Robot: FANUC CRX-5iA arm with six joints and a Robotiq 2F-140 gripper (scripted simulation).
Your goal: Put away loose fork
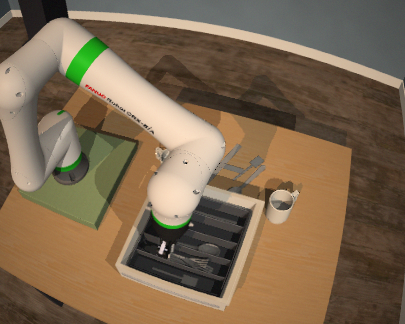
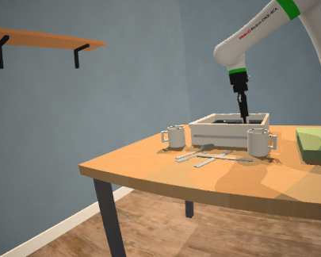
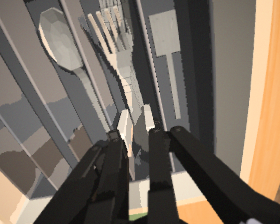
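Right now my hand is 50 mm short of the cutlery tray, 60 mm to the right of it and 10 mm above it.
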